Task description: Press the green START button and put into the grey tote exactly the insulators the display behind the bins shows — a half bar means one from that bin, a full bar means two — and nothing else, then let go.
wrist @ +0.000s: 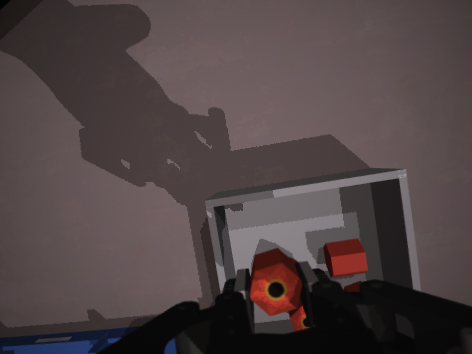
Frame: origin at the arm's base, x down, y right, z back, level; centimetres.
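Where they show: gripper, fingertip midpoint: (274,281).
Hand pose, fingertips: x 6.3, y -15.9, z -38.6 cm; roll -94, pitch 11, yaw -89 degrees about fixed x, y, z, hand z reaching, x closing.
Things, the pixels of their top centre, and the offset from my fingertips. "spot": a spot on its surface instead. Level surfaces: height alone.
- held insulator, top centre: (275,290) dx -2.5, dy -0.2, dz +0.6 cm
- grey tote, surface spot: (411,225) spot: dx +2.1, dy -9.3, dz -0.1 cm
- brown table top, surface height: dx +7.5 cm
My gripper (274,281) is shut on a red faceted insulator with a yellow-ringed dark hole in its end. The held insulator (276,270) is over the inside of the grey tote (411,225), at the lower right of the wrist view. In the tote, a red insulator (346,258) lies on its side to the right of the fingers. Part of another red insulator (300,320) shows below the held one, and a sliver of a red insulator (353,287) shows behind the right finger. The fingers hide part of the tote. The START button and the display do not show.
The edge of the blue bins (75,346) shows at the bottom left, to the left of the tote. The shadow of the arm falls across the brown table top (390,90) at the upper left and reaches the tote. The tote's walls stand around the held insulator.
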